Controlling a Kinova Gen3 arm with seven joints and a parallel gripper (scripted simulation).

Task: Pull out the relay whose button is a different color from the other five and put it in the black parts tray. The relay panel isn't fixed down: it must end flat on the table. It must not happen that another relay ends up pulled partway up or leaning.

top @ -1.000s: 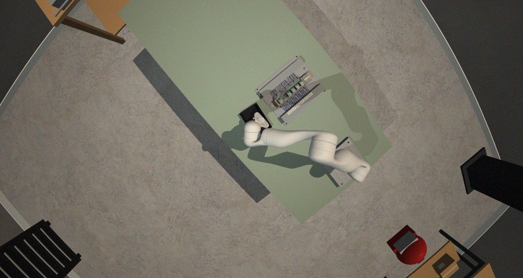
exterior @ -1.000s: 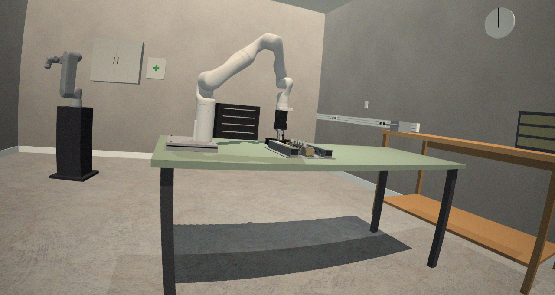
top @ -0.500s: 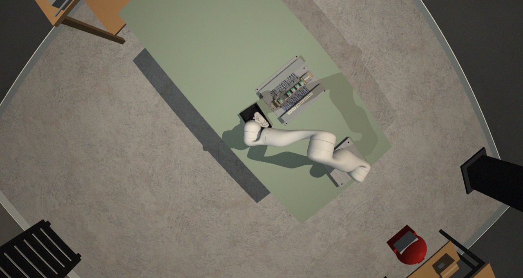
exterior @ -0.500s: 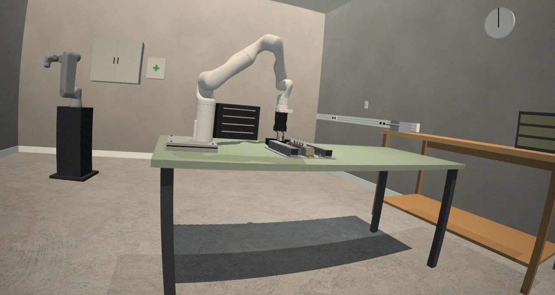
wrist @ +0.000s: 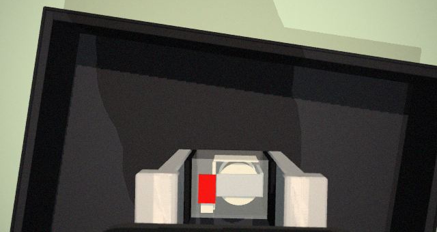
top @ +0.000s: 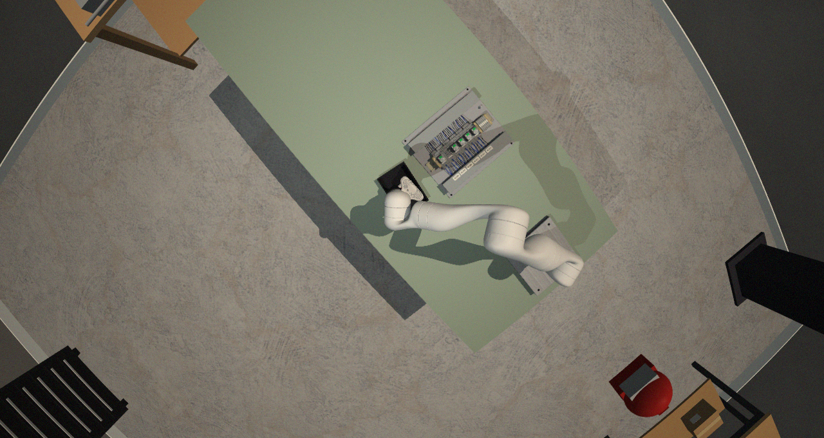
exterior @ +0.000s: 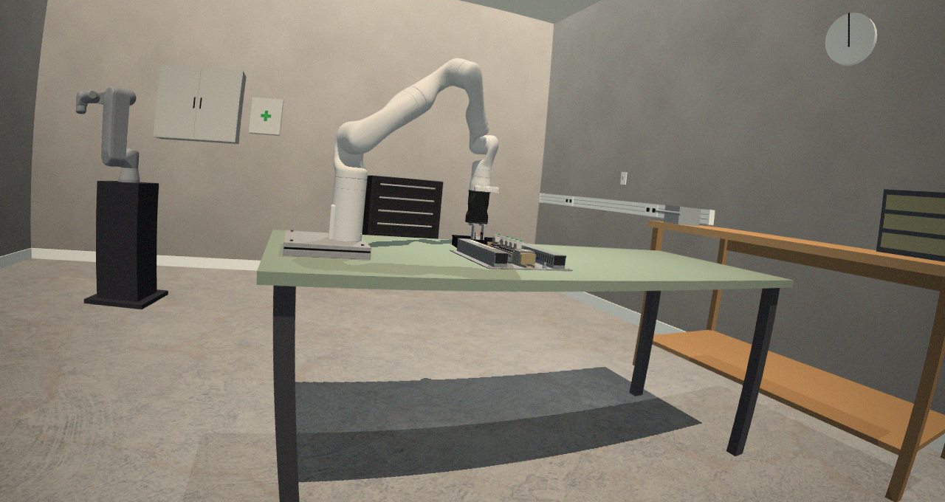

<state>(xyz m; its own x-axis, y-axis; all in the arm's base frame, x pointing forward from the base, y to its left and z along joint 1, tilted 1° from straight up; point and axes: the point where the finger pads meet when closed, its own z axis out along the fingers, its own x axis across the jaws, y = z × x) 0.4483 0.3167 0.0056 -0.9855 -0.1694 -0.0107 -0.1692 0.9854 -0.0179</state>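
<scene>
My gripper is now 20 mm above the black parts tray. The rest, counted from my hand: relay 40 mm ahead, 260 mm to the right, 10 mm above; then relay panel 40 mm ahead, 260 mm to the right, 10 mm below.
</scene>
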